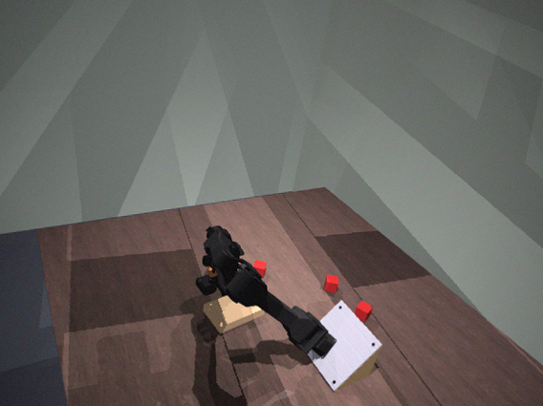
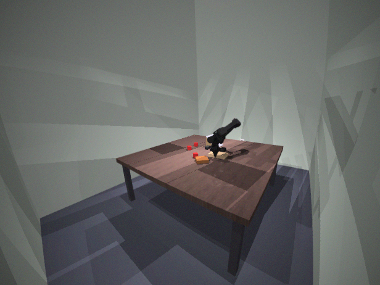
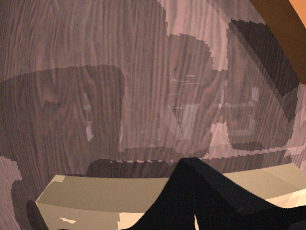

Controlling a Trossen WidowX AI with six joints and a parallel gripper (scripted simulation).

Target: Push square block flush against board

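Now: gripper tip 60 mm past the pale board and 10 mm below it. Also, from my gripper tip: square block: 110 mm ahead, 80 mm to the right, 10 mm above.
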